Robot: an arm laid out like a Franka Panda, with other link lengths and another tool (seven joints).
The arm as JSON. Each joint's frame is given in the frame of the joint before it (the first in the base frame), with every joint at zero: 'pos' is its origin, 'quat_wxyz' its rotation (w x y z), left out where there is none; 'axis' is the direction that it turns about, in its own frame. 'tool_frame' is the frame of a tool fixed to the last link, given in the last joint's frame.
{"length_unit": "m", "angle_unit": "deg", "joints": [
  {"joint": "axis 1", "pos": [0.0, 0.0, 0.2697], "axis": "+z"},
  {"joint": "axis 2", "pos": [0.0, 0.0, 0.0], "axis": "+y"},
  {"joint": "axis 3", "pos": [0.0, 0.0, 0.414], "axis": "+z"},
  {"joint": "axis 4", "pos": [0.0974, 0.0, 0.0], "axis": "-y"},
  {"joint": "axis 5", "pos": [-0.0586, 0.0, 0.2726], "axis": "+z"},
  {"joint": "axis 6", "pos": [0.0, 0.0, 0.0], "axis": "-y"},
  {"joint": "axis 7", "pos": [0.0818, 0.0, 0.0], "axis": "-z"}
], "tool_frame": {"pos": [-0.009, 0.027, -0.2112], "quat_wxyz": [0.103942, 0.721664, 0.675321, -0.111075]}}
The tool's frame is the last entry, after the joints.
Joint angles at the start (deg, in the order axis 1, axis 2, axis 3, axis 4, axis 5, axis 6, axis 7):
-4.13 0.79 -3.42 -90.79 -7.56 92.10 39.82
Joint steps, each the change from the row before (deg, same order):
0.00 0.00 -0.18 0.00 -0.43 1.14 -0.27
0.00 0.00 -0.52 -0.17 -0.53 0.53 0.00
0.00 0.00 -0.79 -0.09 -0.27 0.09 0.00
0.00 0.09 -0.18 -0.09 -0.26 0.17 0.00
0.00 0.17 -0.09 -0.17 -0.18 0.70 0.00
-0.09 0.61 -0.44 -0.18 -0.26 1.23 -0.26
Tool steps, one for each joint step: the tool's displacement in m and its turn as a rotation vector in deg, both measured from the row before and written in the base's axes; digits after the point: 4 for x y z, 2 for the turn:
0.0036 -0.0032 0.0019 -0.57 -1.03 0.25
0.0006 -0.0062 -0.0002 -0.58 -0.28 -0.43
-0.0011 -0.0074 -0.0004 -0.28 0.04 -0.77
0.0004 -0.0024 -0.0010 -0.26 0.05 -0.14
0.0026 -0.0015 -0.0013 -0.25 -0.32 0.03
0.0055 -0.0057 -0.0041 -0.39 -0.32 -0.06

